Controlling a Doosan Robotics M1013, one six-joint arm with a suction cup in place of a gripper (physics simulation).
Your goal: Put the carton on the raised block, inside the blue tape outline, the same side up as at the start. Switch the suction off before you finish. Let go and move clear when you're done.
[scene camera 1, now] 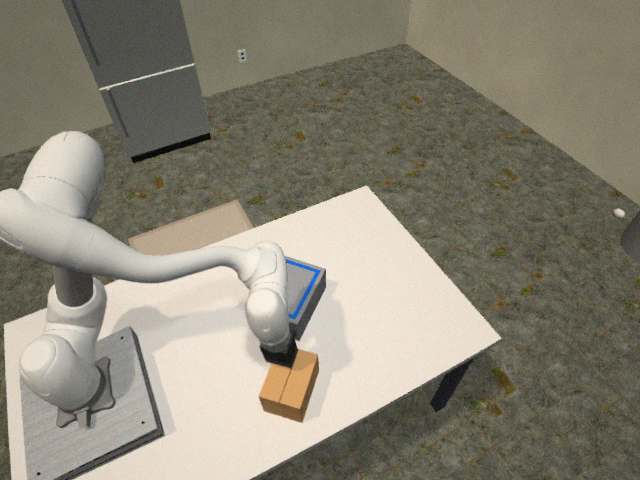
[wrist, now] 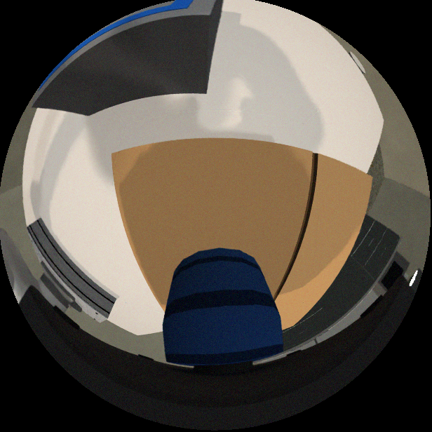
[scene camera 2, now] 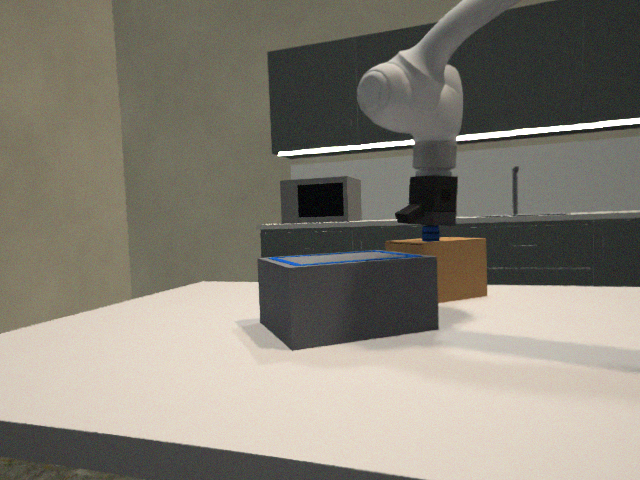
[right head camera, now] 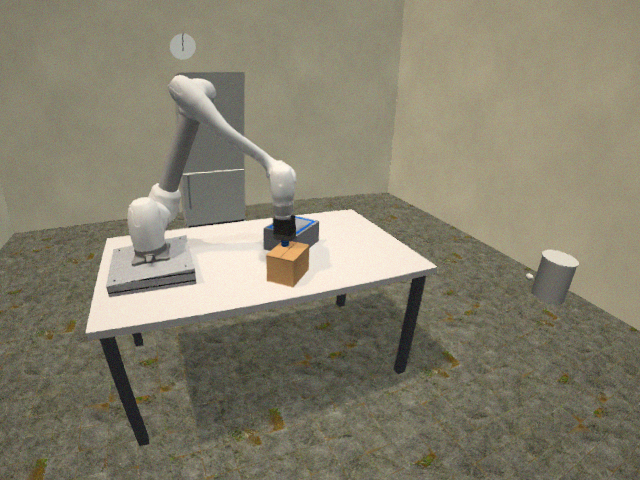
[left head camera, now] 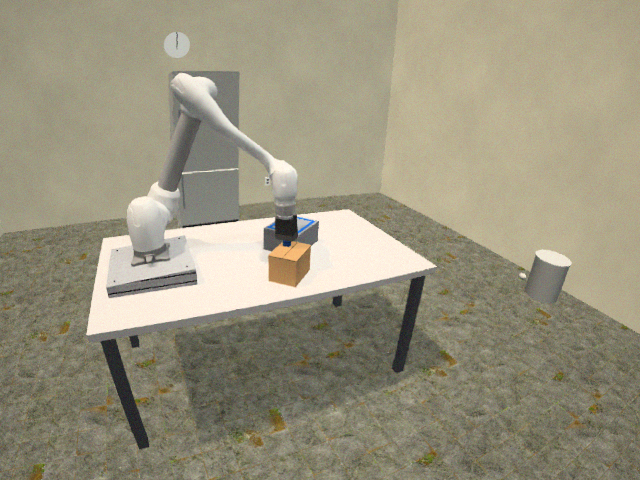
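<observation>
The orange-brown carton stands upright, seam side up, at the table top in front of the raised block, apart from it; any small gap under it cannot be seen. My blue suction cup points down and is on the carton's top face, nearer the block-side end, holding it. In scene camera 1 the cup is hidden. The dark grey raised block bears the blue tape outline, with no carton inside it.
The white table carries the arm's grey base plate at the left. The arm reaches over the table and partly hides the block in scene camera 1. A grey bin stands on the floor at the right.
</observation>
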